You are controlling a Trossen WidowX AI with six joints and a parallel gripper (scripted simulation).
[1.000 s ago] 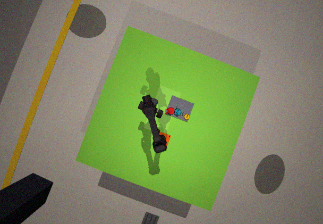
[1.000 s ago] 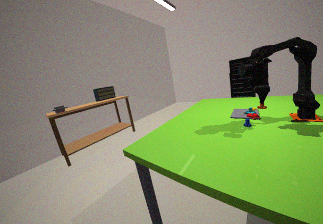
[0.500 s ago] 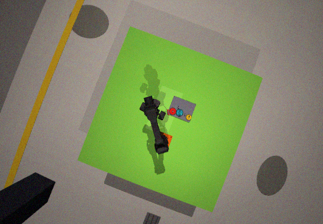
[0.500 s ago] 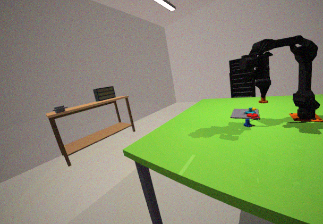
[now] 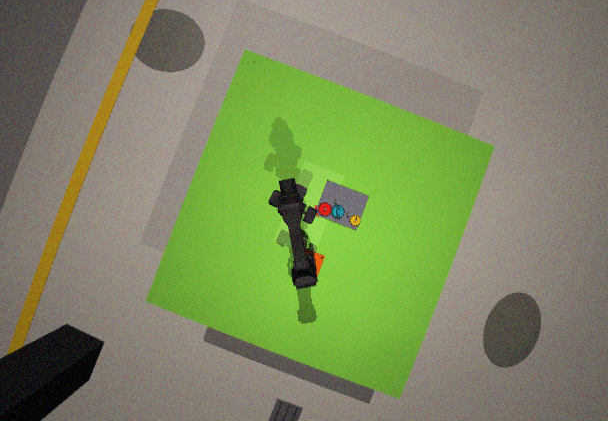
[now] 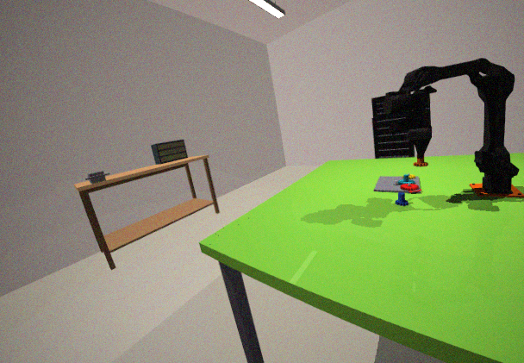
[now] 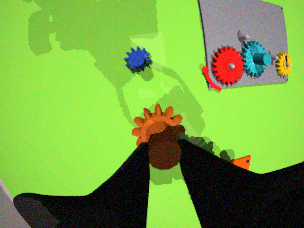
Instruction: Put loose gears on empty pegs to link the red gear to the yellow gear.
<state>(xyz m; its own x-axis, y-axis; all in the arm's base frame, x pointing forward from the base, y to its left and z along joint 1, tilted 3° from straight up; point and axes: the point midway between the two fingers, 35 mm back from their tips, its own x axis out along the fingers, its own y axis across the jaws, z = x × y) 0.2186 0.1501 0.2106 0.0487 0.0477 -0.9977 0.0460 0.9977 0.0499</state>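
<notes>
Right now my gripper tip is 290 mm to the left of the yellow gear, 150 mm above it and 50 mm short of it. The rest, counted from my gripper tip: red gear (150 mm below, 140 mm to the right, 40 mm ahead); orange gear (10 mm below); blue gear (150 mm below, 60 mm ahead, 10 mm to the left).
</notes>
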